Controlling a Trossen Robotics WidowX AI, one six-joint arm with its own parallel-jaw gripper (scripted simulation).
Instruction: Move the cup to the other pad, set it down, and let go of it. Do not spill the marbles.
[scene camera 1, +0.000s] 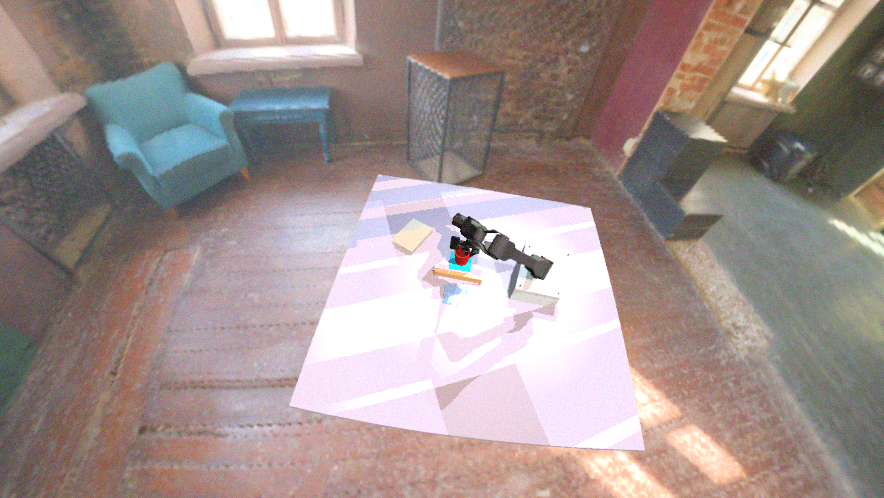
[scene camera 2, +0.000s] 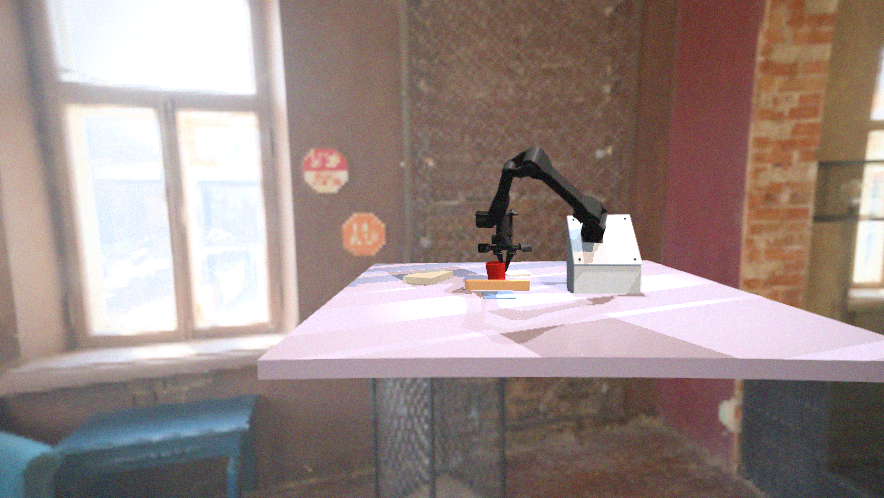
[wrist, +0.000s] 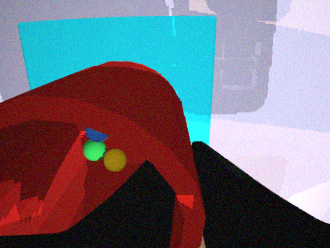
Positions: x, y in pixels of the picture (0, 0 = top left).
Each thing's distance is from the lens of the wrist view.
gripper (wrist: 182, 151): 0.10 m
red cup (wrist: 55, 185): 0.12 m
cyan pad (wrist: 182, 48): 0.13 m
